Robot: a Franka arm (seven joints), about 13 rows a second.
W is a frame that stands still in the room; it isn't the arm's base.
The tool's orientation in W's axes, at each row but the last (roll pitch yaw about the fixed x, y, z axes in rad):
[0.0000, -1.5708, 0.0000]
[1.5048, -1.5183, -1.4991]
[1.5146, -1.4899, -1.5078]
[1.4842, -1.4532, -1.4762]
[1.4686, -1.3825, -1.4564]
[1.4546, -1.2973, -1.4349]
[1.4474, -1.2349, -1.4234]
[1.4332, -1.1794, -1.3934]
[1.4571, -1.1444, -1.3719]
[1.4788, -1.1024, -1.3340]
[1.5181, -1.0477, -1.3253]
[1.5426, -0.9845, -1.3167]
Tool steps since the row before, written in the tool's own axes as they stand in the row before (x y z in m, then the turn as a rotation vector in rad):
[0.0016, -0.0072, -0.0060, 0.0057, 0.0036, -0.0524]
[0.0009, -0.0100, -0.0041, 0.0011, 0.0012, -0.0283]
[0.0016, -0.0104, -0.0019, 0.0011, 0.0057, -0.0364]
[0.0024, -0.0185, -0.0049, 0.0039, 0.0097, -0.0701]
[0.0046, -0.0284, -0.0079, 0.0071, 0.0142, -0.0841]
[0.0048, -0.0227, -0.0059, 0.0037, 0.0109, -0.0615]
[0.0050, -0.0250, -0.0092, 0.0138, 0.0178, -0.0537]
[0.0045, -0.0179, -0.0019, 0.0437, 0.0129, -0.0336]
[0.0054, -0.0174, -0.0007, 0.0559, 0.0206, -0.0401]
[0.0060, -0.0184, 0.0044, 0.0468, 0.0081, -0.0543]
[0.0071, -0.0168, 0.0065, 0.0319, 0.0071, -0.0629]
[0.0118, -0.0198, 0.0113, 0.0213, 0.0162, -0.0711]
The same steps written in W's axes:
[0.0060, -0.0072, 0.0016, 0.0524, 0.0036, 0.0057]
[0.0042, -0.0100, 0.0004, 0.0283, 0.0013, 0.0011]
[0.0020, -0.0105, 0.0007, 0.0364, 0.0058, 0.0014]
[0.0051, -0.0186, 0.0002, 0.0701, 0.0098, 0.0043]
[0.0083, -0.0286, -0.0009, 0.0841, 0.0138, 0.0080]
[0.0064, -0.0230, -0.0017, 0.0614, 0.0110, 0.0046]
[0.0098, -0.0250, -0.0038, 0.0540, 0.0140, 0.0167]
[0.0027, -0.0182, -0.0027, 0.0361, -0.0028, 0.0435]
[0.0023, -0.0179, -0.0023, 0.0431, -0.0001, 0.0575]
[-0.0015, -0.0196, -0.0027, 0.0576, -0.0050, 0.0431]
[-0.0028, -0.0190, -0.0021, 0.0644, 0.0031, 0.0295]
[-0.0058, -0.0250, -0.0009, 0.0692, 0.0180, 0.0256]

